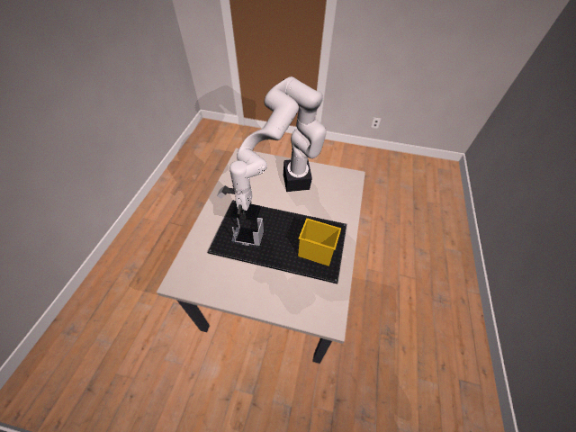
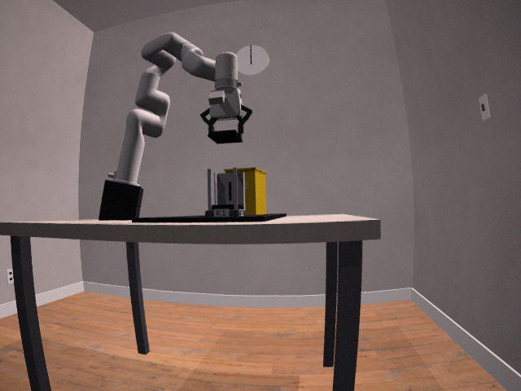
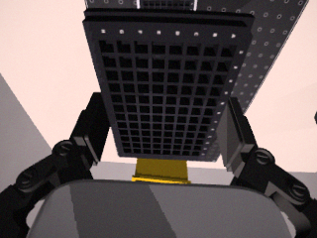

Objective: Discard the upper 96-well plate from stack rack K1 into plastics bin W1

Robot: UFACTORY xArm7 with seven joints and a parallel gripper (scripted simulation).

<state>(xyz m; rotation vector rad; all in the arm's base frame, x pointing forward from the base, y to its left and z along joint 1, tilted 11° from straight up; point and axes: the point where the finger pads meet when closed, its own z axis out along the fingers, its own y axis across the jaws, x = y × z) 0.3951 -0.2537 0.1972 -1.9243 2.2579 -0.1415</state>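
The yellow bin W1 lies 6 cm ahead of my hand, 37 cm to the left of it and 17 cm below it. From my hand the other things lie so: rack label K1 (1 cm behind, 9 cm to the right, 24 cm below); black 96-well plate (1 cm below).
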